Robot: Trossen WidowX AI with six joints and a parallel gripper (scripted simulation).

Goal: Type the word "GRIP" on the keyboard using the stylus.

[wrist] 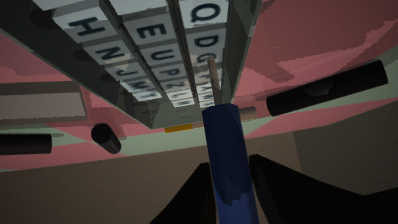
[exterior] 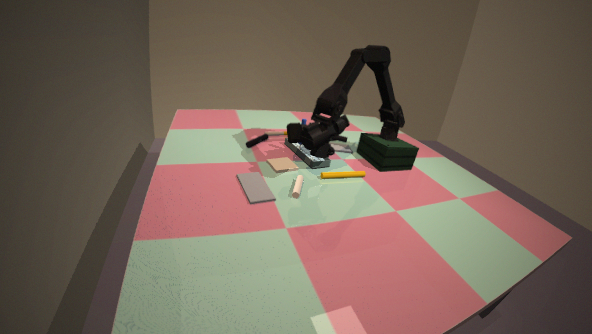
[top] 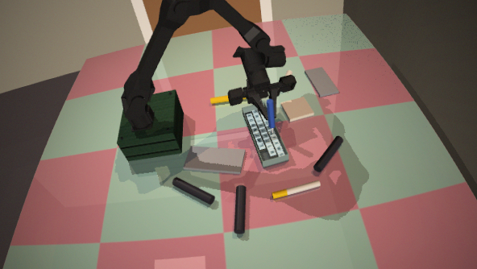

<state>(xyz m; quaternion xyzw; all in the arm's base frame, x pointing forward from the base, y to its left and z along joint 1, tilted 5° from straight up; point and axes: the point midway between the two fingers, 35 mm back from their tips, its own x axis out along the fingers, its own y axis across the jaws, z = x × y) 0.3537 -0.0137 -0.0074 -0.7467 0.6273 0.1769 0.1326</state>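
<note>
My gripper tip is now 20 mm short of the yellow-tipped pen, 190 mm to the left of it and 60 mm above it. Round my gripper tip: blue stylus 20 mm below; stylus tip 50 mm below; beige pad 90 mm ahead, 90 mm to the left, 60 mm below.
</note>
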